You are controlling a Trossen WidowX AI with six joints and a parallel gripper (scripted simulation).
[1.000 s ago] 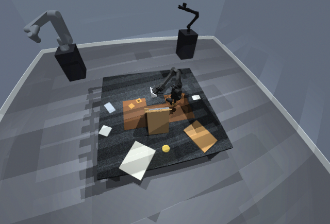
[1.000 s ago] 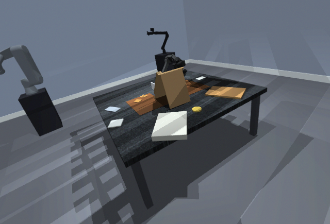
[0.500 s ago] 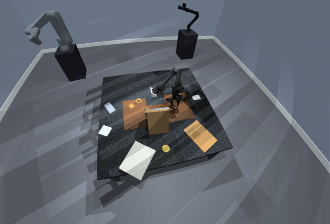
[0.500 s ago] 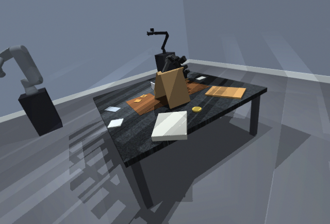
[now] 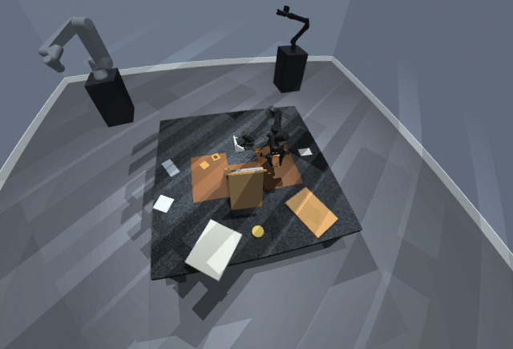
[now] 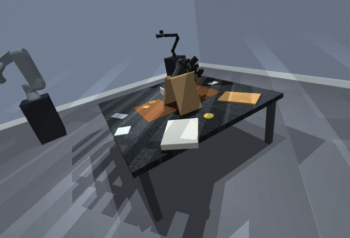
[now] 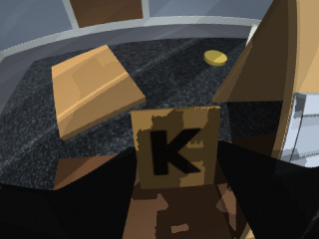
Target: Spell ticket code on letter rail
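Now: the white ticket 9 cm behind my gripper tip, 13 cm to the right of it and 9 cm below it. From my gripper tip the other things lie so: white box: 34 cm ahead, 50 cm to the right, 14 cm below; then brown mat: 18 cm behind, 16 cm to the right, 16 cm below; then flat tan slab: 31 cm ahead, 15 cm to the left, 16 cm below.
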